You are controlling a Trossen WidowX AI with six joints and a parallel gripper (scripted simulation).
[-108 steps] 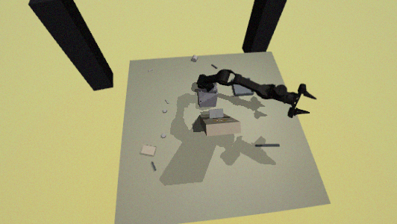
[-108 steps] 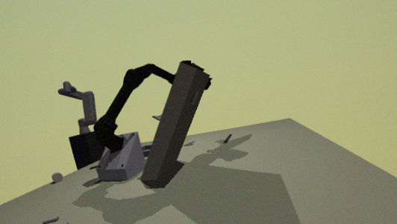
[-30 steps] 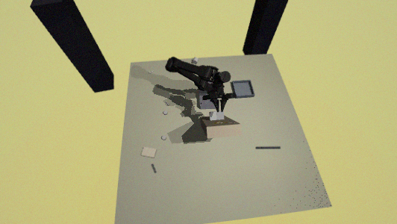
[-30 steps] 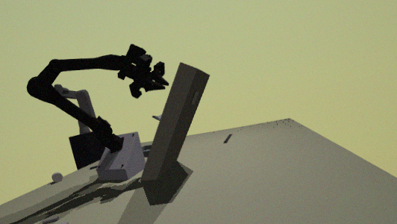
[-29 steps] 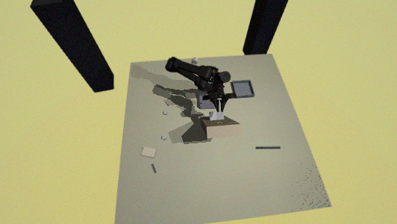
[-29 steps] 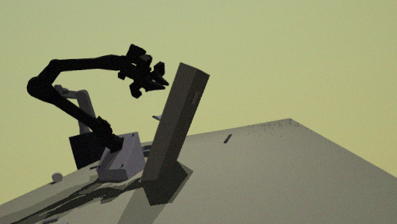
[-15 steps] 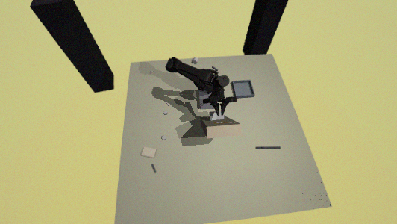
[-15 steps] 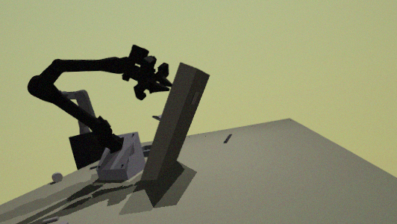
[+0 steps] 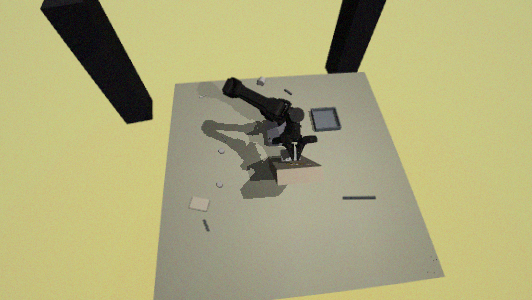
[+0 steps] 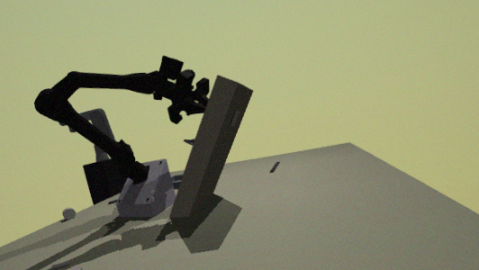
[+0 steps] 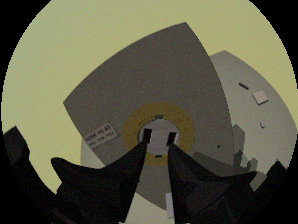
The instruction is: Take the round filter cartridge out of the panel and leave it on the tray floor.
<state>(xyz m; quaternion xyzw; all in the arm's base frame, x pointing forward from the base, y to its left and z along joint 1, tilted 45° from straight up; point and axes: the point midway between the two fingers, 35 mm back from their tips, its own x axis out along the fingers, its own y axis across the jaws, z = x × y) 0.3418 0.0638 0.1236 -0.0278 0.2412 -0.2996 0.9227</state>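
Right now my gripper tip is 2 cm short of the round filter cartridge and 2 cm above it. The rest, counted from my gripper tip: cream tile (1 cm behind, 46 cm to the right, 29 cm below); then dark-walled tray (36 cm behind, 33 cm to the left, 29 cm below).
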